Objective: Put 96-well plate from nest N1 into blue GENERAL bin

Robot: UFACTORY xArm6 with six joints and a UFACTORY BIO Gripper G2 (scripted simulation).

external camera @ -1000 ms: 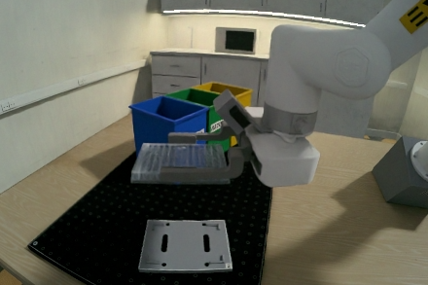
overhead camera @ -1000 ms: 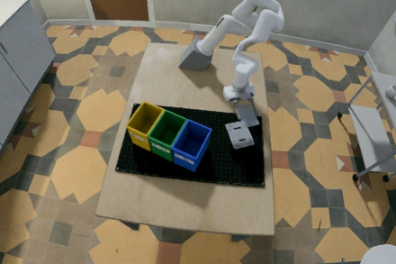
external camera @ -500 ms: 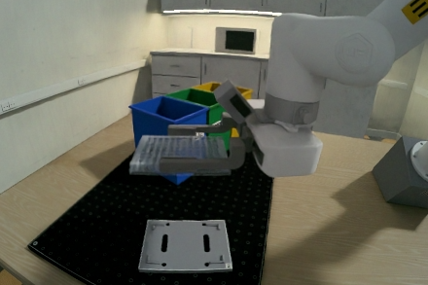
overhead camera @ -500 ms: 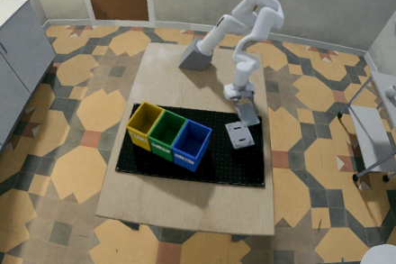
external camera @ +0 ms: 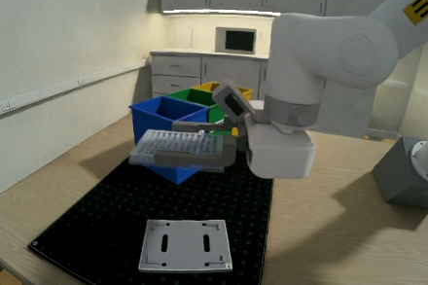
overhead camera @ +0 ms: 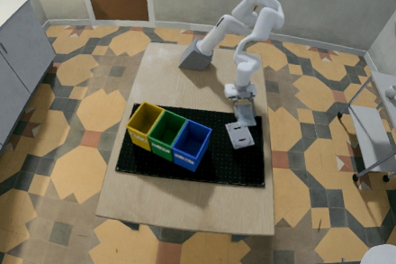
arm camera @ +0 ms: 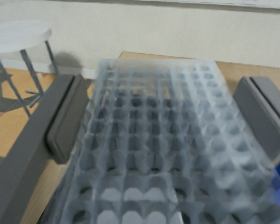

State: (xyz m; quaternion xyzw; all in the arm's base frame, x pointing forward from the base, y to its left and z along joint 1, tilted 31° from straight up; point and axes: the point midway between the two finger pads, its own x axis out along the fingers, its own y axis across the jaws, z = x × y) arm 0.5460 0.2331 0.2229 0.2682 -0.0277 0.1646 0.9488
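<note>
Now: the blue general bin 18 cm ahead of my hand, 23 cm to the right of it and 14 cm below it. From my hand the other things lie so: green bin (15 cm ahead, 36 cm to the right, 14 cm below); grey plate nest N1 (1 cm behind, 1 cm to the left, 22 cm below); clear 96-well plate (1 cm below).
</note>
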